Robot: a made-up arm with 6 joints.
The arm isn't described. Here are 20 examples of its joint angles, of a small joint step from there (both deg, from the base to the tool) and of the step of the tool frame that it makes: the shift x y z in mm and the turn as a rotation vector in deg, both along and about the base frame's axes.
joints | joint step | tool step
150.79 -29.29 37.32 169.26 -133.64 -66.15 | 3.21 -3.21 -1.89 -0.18 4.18 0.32 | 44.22 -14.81 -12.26 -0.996 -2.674 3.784
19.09 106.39 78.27 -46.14 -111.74 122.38 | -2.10 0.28 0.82 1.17 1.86 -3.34 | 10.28 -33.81 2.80 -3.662 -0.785 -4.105
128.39 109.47 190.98 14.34 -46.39 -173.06 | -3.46 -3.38 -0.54 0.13 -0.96 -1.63 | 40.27 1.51 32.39 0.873 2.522 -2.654
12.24 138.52 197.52 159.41 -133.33 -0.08 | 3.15 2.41 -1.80 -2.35 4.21 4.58 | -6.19 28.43 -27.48 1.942 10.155 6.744
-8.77 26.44 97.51 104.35 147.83 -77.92 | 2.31 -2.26 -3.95 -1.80 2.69 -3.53 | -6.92 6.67 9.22 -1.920 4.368 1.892
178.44 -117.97 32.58 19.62 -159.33 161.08 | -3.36 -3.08 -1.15 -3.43 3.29 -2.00 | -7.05 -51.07 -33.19 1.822 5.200 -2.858
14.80 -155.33 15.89 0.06 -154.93 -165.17 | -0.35 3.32 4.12 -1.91 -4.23 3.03 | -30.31 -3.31 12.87 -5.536 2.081 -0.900
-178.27 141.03 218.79 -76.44 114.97 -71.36 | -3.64 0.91 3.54 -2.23 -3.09 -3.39 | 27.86 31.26 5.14 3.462 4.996 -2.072
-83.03 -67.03 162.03 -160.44 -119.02 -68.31 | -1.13 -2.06 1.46 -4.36 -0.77 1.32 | 22.95 -22.43 -46.25 -4.996 3.301 -4.464
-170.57 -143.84 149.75 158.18 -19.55 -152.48 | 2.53 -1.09 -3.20 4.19 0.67 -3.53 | 22.46 4.66 -18.70 -0.439 -2.473 3.826
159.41 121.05 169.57 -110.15 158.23 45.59 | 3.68 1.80 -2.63 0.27 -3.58 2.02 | -24.41 -52.38 -48.44 0.184 -4.248 7.337
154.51 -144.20 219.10 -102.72 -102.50 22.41 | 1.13 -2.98 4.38 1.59 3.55 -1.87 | -31.65 15.55 45.51 3.437 3.724 -2.177
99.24 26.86 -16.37 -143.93 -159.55 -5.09 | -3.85 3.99 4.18 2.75 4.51 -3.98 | 36.14 44.47 -22.10 -3.561 -6.229 -0.565
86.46 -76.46 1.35 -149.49 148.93 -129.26 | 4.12 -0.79 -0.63 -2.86 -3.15 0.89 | 22.42 -19.82 -5.60 2.651 -1.220 8.057
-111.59 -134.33 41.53 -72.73 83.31 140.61 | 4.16 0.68 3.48 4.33 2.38 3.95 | -66.62 33.42 -21.90 -1.515 -4.633 7.481
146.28 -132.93 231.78 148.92 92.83 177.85 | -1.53 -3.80 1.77 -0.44 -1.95 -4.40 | -11.68 10.82 19.41 2.045 4.598 -6.221
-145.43 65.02 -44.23 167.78 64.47 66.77 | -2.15 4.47 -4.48 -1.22 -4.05 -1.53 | 29.33 36.27 -16.54 5.269 -2.870 -3.019
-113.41 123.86 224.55 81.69 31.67 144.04 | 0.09 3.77 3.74 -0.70 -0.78 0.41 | 6.89 19.79 -29.62 -0.345 -0.640 0.582
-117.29 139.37 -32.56 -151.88 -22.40 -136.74 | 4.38 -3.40 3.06 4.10 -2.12 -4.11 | -18.28 -7.28 -22.47 -7.106 2.436 2.005
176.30 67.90 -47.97 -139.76 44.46 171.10 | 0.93 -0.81 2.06 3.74 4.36 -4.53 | -7.63 3.52 -4.16 4.723 1.580 3.719
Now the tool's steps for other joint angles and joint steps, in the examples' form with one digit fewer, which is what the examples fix.
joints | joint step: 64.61 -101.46 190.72 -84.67 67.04 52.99 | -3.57 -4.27 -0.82 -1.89 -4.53 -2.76
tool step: -14.1 50.5 -37.5 7.51 2.38 -4.46
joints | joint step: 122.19 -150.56 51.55 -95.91 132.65 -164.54 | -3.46 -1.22 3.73 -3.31 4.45 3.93
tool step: -56.0 -13.0 -49.5 5.03 -5.41 -2.31
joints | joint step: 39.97 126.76 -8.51 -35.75 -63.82 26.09 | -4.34 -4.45 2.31 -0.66 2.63 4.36
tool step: 41.2 26.0 -8.6 8.49 -7.55 -4.37
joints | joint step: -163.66 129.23 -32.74 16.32 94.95 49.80 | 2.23 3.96 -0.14 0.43 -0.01 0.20
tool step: 30.1 10.1 1.7 0.89 -3.97 2.53
